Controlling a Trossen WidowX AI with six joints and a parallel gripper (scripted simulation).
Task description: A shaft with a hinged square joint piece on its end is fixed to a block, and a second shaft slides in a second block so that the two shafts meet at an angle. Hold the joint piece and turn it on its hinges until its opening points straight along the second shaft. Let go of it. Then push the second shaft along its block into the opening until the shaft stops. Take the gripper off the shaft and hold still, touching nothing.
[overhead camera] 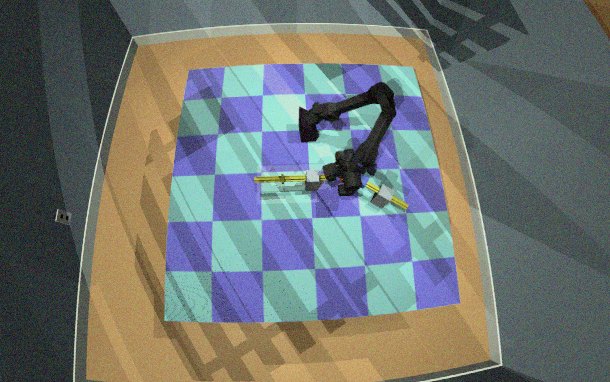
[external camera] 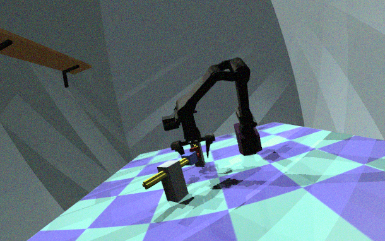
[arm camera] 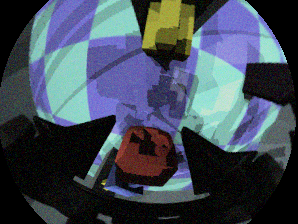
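My gripper tip is 40 mm below the reddish joint piece and 20 mm to the right of it.
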